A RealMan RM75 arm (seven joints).
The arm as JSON. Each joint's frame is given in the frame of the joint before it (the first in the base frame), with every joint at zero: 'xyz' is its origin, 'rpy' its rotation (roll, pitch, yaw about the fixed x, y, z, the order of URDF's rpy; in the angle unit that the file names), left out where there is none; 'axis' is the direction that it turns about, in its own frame. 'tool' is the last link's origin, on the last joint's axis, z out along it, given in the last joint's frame.
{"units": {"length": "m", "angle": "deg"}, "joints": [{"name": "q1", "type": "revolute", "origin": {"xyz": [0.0, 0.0, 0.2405]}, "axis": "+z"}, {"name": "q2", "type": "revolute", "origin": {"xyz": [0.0, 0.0, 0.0], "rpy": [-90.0, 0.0, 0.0]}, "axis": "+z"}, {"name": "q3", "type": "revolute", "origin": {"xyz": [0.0, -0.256, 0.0], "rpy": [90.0, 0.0, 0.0]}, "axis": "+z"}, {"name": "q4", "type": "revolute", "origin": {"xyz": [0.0, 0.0, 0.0], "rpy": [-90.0, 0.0, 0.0]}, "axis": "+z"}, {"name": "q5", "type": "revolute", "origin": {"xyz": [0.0, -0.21, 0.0], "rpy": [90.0, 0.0, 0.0]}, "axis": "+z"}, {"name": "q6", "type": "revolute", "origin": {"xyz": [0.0, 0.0, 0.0], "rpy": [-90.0, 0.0, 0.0]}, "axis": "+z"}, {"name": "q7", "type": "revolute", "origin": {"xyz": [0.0, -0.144, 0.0], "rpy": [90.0, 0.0, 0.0]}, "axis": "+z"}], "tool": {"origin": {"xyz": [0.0, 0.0, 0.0]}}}
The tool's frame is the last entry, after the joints.
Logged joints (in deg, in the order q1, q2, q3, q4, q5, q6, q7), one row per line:
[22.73 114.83 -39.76 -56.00 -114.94 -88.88 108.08]
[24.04 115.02 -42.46 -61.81 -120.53 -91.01 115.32]
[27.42 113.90 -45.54 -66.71 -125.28 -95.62 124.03]
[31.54 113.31 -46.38 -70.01 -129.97 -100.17 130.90]
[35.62 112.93 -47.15 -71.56 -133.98 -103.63 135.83]
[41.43 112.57 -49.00 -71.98 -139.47 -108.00 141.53]
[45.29 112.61 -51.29 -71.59 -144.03 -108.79 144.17]
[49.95 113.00 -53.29 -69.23 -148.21 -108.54 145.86]
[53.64 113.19 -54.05 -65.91 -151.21 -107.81 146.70]
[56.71 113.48 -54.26 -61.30 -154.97 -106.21 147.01]
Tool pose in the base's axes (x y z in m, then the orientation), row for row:
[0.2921 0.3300 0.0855 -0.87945 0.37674 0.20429 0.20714]
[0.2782 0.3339 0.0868 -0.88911 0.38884 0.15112 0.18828]
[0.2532 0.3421 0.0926 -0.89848 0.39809 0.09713 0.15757]
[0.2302 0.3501 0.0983 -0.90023 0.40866 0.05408 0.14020]
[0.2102 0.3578 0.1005 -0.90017 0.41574 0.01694 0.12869]
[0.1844 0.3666 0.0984 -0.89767 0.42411 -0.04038 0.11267]
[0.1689 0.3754 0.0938 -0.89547 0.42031 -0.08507 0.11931]
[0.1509 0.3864 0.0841 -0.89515 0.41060 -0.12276 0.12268]
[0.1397 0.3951 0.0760 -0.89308 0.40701 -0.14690 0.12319]
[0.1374 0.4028 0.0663 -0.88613 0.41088 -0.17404 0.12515]
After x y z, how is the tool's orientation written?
As a quaternion, x y z w.
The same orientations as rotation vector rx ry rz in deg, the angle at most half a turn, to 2 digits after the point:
[-140.32 60.11 32.59]
[-143.30 62.67 24.36]
[-147.27 65.25 15.92]
[-149.00 67.64 8.95]
[-149.97 69.26 2.82]
[-150.93 71.31 -6.79]
[-149.98 70.40 -14.25]
[-149.64 68.64 -20.52]
[-149.25 68.02 -24.55]
[-147.92 68.59 -29.05]

